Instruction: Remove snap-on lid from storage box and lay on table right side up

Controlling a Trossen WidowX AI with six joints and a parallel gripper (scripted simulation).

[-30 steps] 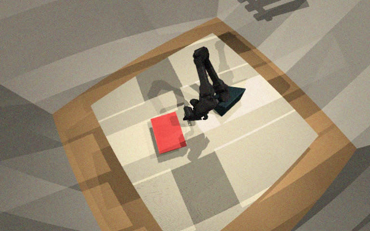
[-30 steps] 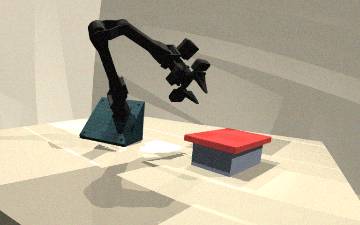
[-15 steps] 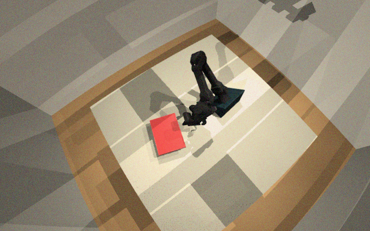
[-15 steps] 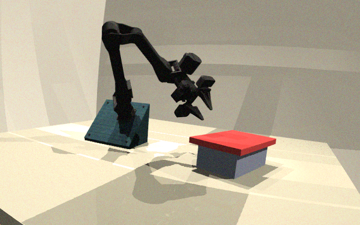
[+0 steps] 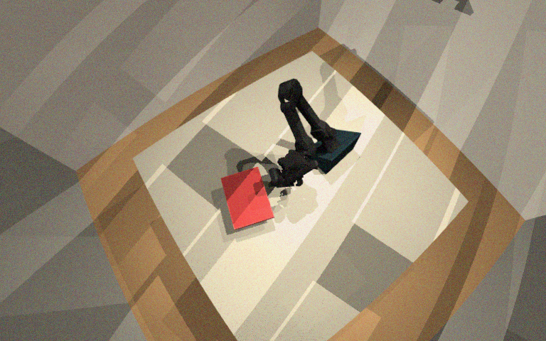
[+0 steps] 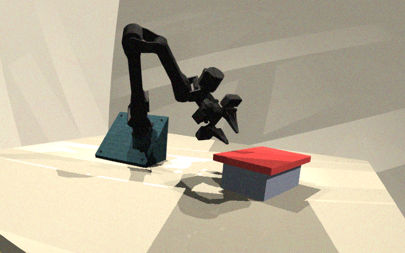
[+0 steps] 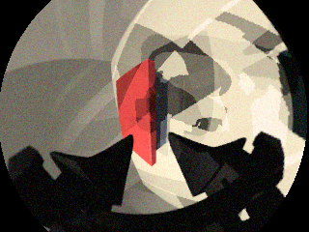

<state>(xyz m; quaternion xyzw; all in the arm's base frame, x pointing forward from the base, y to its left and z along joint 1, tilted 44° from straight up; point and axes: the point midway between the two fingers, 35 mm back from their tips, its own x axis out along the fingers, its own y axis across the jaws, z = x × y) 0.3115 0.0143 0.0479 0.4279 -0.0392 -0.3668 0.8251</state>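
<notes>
My gripper tip is 11 cm short of the red lid, 5 cm to the left of it and 3 cm above it. Round my gripper tip: grey-blue storage box: 11 cm ahead, 8 cm below, 5 cm to the right.
</notes>
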